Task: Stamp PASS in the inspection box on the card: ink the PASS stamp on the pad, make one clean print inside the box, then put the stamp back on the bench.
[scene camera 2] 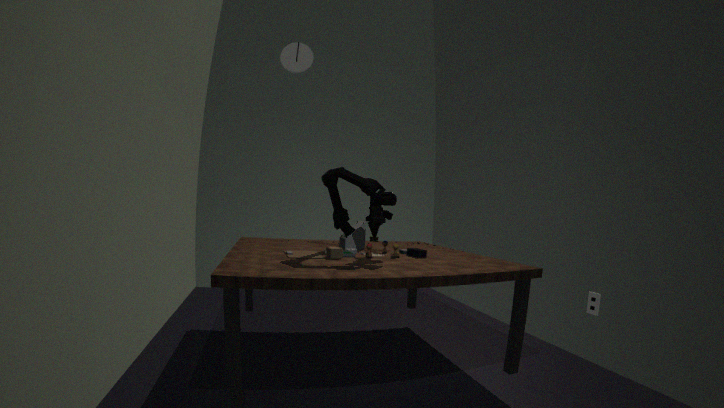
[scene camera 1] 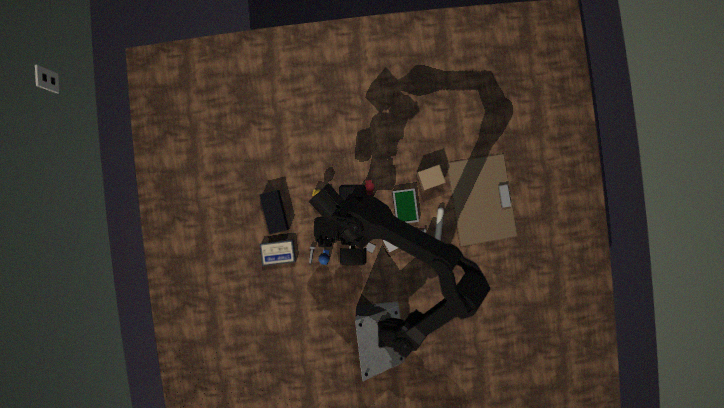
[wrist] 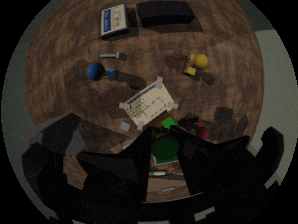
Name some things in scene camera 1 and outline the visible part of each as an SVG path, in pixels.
My gripper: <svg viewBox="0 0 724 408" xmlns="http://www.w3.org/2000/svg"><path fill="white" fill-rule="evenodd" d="M314 219L314 236L319 247L331 247L335 240L341 241L342 245L351 246L351 249L340 248L340 263L342 265L353 266L365 265L367 263L366 248L355 248L357 246L355 243L343 239L339 234L338 225L335 221L331 220L328 223L324 217L316 217ZM339 187L339 195L346 202L353 195L366 196L366 187L364 185L341 185Z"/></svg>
A blue-and-white box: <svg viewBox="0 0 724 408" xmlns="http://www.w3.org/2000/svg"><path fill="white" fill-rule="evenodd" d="M293 240L260 244L262 265L270 266L296 262Z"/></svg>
A black box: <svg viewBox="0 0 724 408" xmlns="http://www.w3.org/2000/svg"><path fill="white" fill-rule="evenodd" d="M279 190L260 194L269 235L289 230Z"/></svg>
A cardboard sheet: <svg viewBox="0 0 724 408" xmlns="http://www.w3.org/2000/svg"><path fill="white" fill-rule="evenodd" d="M504 154L447 163L460 247L518 237Z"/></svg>
